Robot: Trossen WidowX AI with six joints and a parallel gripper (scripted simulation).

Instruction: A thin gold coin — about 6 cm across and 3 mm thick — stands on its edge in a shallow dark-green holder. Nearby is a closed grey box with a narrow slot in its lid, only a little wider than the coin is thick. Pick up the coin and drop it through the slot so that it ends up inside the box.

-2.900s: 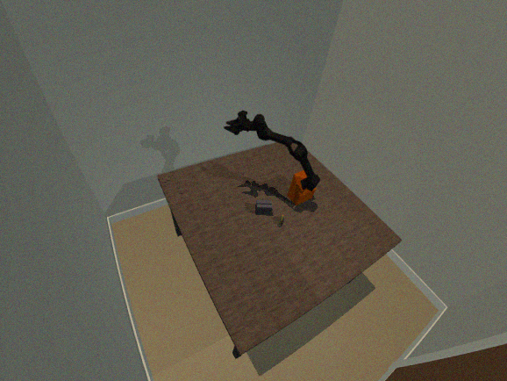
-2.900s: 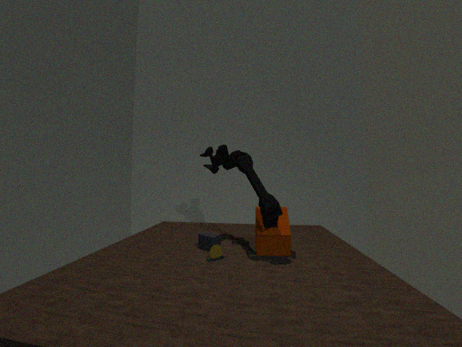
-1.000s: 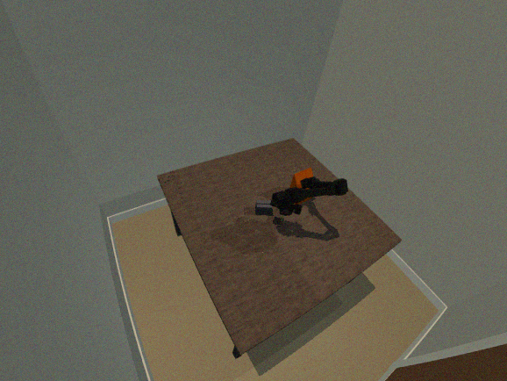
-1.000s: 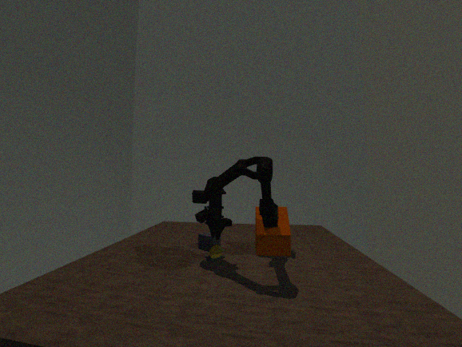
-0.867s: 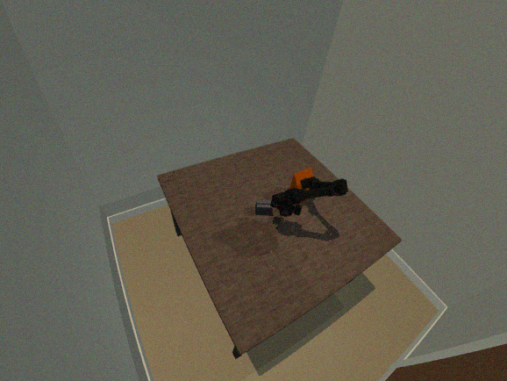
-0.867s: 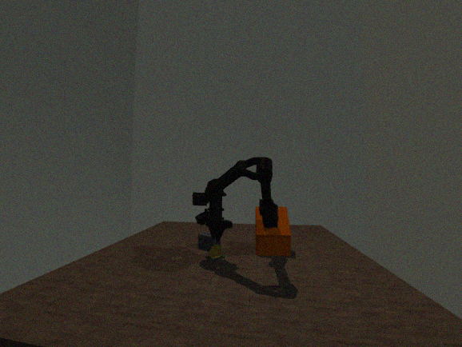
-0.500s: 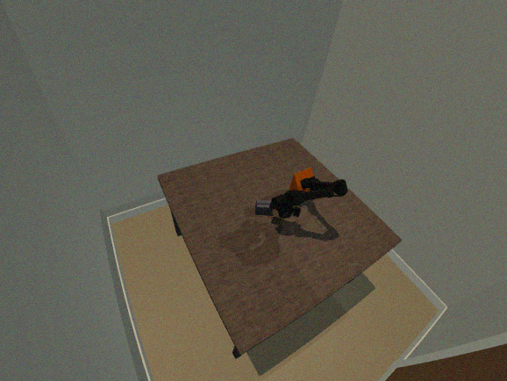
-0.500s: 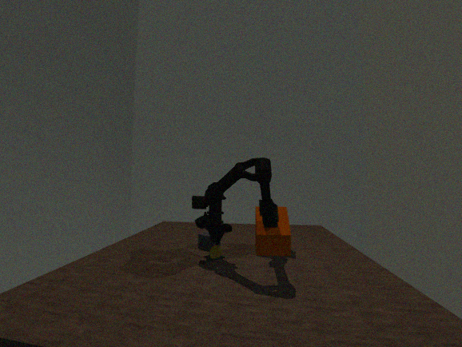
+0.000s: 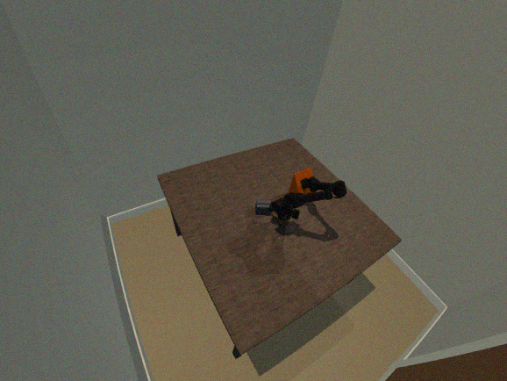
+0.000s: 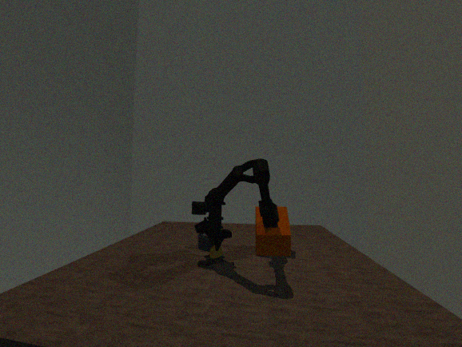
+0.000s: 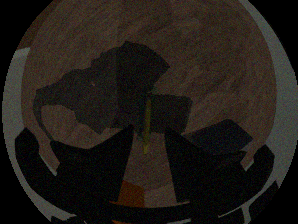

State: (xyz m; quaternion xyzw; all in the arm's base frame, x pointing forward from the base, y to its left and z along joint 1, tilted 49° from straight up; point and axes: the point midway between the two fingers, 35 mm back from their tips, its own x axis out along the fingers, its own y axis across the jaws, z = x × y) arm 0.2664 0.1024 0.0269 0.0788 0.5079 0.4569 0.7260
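My gripper tip is now 10 mm above the gold coin.
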